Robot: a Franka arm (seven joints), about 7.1 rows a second.
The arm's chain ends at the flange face. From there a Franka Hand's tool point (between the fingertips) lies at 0.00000 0.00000 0.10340 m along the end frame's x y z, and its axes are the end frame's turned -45 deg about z.
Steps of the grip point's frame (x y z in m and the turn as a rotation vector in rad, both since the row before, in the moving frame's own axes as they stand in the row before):
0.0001 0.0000 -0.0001 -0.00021 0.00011 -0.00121
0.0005 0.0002 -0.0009 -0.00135 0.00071 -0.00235
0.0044 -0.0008 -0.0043 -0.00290 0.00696 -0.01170
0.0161 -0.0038 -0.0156 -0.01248 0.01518 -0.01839
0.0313 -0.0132 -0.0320 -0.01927 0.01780 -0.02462
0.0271 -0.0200 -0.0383 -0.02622 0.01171 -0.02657
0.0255 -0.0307 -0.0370 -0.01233 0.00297 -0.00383
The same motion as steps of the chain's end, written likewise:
0.0000 -0.0001 -0.0001 -0.00007 0.00023 -0.00121
0.0003 -0.0003 -0.0009 -0.00045 0.00146 -0.00235
0.0018 -0.0034 -0.0043 0.00287 0.00697 -0.01170
0.0067 -0.0139 -0.0156 0.00191 0.01956 -0.01839
0.0101 -0.0315 -0.0320 -0.00104 0.02621 -0.02462
0.0022 -0.0343 -0.0383 -0.01026 0.02682 -0.02657
-0.0048 -0.0404 -0.0370 -0.00662 0.01082 -0.00383

